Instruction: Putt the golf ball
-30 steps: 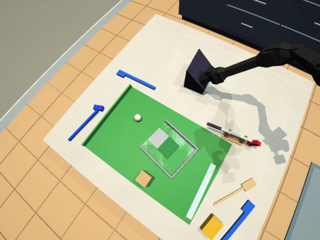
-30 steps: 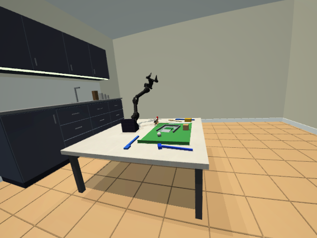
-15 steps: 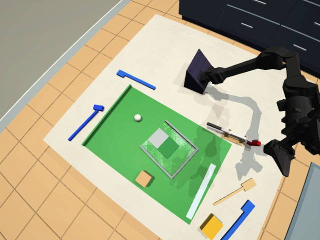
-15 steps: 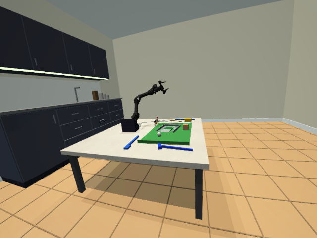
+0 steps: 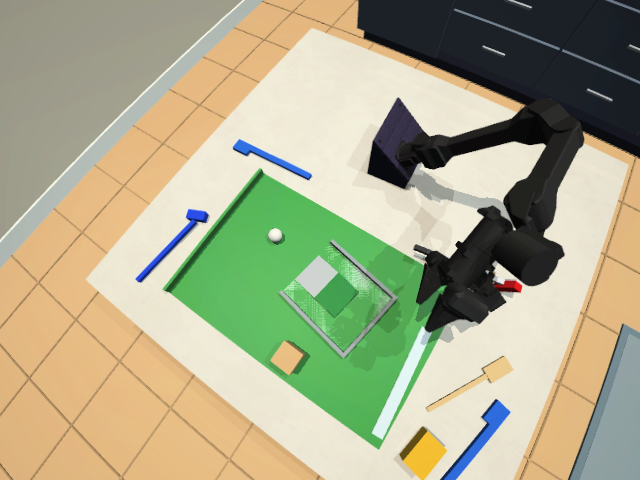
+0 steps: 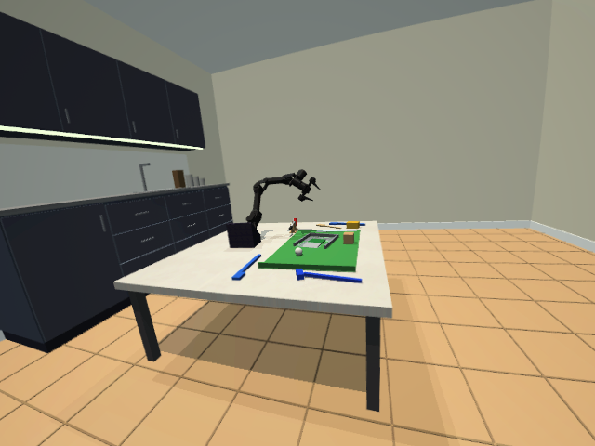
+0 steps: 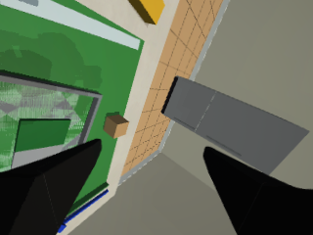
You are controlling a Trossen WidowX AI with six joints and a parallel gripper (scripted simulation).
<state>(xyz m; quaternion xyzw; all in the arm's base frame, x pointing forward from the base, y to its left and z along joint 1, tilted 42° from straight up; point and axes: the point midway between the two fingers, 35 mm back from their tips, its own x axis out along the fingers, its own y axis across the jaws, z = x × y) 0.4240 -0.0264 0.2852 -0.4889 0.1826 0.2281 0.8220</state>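
The red putter lies 23 cm below my gripper tip, 22 cm behind it and 12 cm to the left of it. Round my gripper tip: white strip (29 cm below, 12 cm ahead, 8 cm to the left); tan block (26 cm below, 22 cm to the right, 20 cm ahead); green mat (29 cm below, 25 cm to the right, 1 cm ahead).
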